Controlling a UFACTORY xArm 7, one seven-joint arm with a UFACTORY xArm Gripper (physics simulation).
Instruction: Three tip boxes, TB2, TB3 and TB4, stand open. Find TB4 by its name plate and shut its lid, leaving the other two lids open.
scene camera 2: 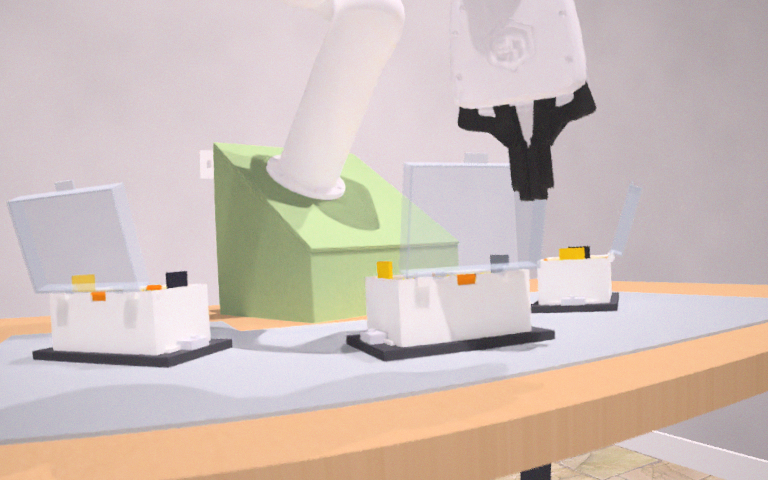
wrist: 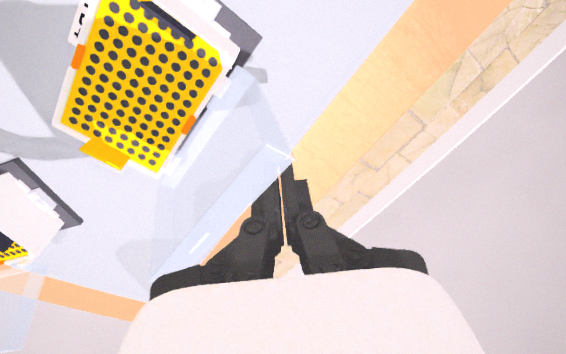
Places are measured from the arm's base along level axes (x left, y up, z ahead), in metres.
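Pixels of known places: gripper, fingertip midpoint: (scene camera 2: 534, 200) (wrist: 279, 179); arm's base at its link origin: (scene camera 2: 305, 179).
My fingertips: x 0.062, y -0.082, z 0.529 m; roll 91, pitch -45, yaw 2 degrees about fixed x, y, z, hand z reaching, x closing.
Ahead of a thing's pixels: the offset from my fingertips to its top centre. "spot": to the spot under its first point. Level surfaces: height alone.
TB4 (scene camera 2: 464, 311) (wrist: 140, 90) is the middle white box, with a yellow perforated rack; its name plate {spot: dx -0.036, dy -0.114, dz -0.170 m} (wrist: 79, 20) is partly cut off in the wrist view. Its clear lid {spot: dx -0.042, dy -0.004, dz -0.025 m} (scene camera 2: 470, 209) (wrist: 235, 135) stands open, hinged on the side facing the scene camera. My gripper (scene camera 2: 531, 198) (wrist: 279, 179) is shut and empty, fingers pointing down, with its tips at the lid's right upper corner in the scene view. Whether they touch is unclear. The left box, TB3 {dx -0.299, dy -0.050, dz -0.200 m} (scene camera 2: 107, 322) (wrist: 25, 210), has its lid {dx -0.344, dy +0.037, dz -0.135 m} (scene camera 2: 79, 243) (wrist: 17, 320) open. The right box, TB2 {dx +0.215, dy -0.050, dz -0.259 m} (scene camera 2: 574, 283), has its lid {spot: dx +0.234, dy -0.009, dz -0.162 m} (scene camera 2: 626, 217) open.
The green arm base (scene camera 2: 266, 271) stands behind the left and middle boxes. The boxes stand on dark plates on a grey-blue mat {dy -0.116 m} (scene camera 2: 271, 384) (wrist: 300, 60). The wooden table edge (scene camera 2: 396, 424) (wrist: 370, 90) runs along the near side, with stone floor (wrist: 400, 135) beyond it.
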